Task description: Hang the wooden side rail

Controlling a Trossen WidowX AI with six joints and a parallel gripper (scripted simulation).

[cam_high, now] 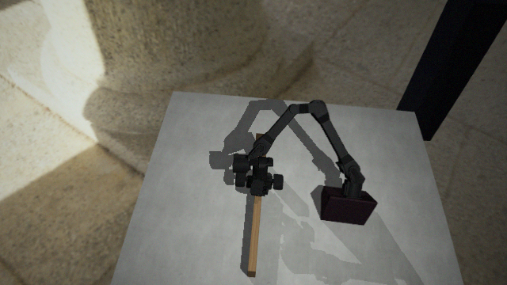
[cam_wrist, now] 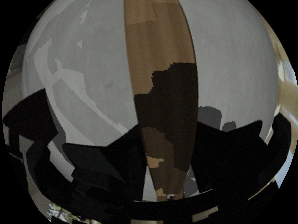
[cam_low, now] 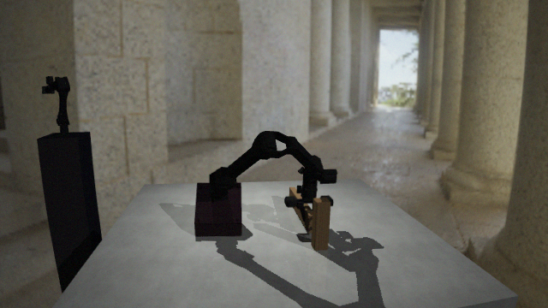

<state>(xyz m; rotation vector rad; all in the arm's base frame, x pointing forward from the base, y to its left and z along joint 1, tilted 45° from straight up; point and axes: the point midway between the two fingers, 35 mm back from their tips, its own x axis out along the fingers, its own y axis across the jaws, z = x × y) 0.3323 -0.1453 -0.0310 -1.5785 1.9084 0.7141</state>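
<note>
My gripper tip is 1 cm past the wooden headboard post, 16 cm to the left of it and 5 cm below it.
</note>
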